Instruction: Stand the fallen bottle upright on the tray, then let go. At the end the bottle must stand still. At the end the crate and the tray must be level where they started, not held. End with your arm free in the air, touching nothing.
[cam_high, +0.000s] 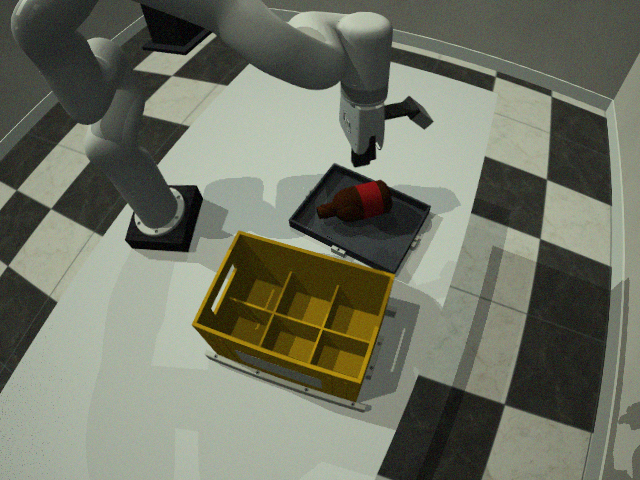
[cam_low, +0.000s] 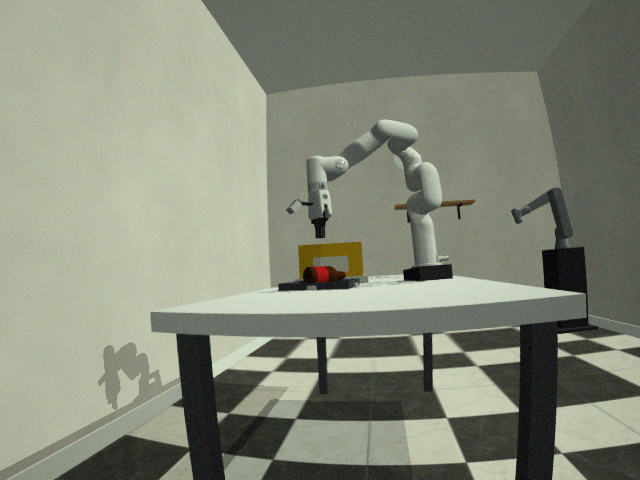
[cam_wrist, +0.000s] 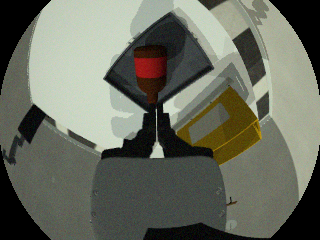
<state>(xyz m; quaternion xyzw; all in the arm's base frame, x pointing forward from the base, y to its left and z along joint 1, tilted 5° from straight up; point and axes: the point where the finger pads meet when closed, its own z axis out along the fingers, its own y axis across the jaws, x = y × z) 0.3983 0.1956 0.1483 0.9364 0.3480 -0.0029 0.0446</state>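
Now: the brown bottle 16 cm below my hand and 2 cm behind it. Also, from my hand: dark grey tray 19 cm below, 1 cm ahead; then yellow crate 30 cm to the right, 12 cm below, 1 cm ahead.
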